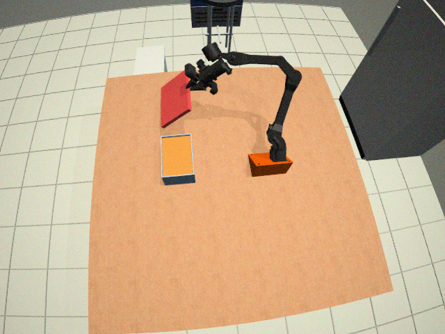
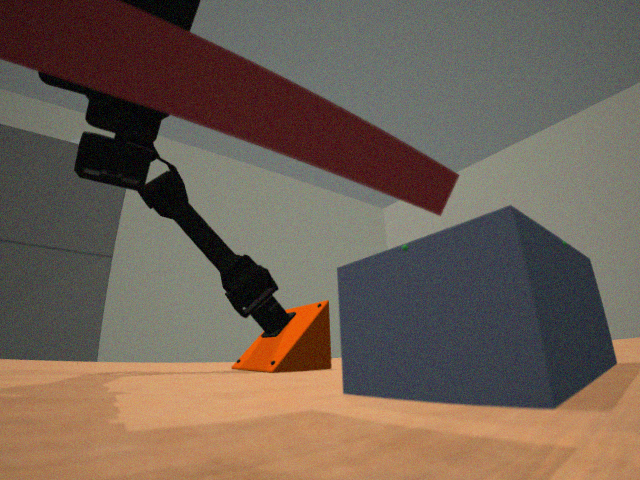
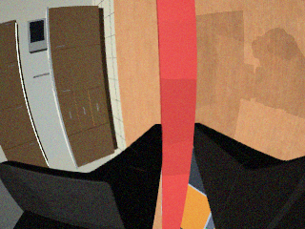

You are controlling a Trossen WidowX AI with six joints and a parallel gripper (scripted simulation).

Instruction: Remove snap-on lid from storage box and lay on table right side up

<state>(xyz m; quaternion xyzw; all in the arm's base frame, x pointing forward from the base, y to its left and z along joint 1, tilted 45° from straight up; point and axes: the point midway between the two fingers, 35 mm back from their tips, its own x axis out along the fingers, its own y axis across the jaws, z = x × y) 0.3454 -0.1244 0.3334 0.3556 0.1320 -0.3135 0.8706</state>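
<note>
My gripper tip is now 7 cm short of the red lid and 5 cm above it. Round my gripper tip: blue storage box 7 cm ahead, 27 cm to the left, 15 cm below.
</note>
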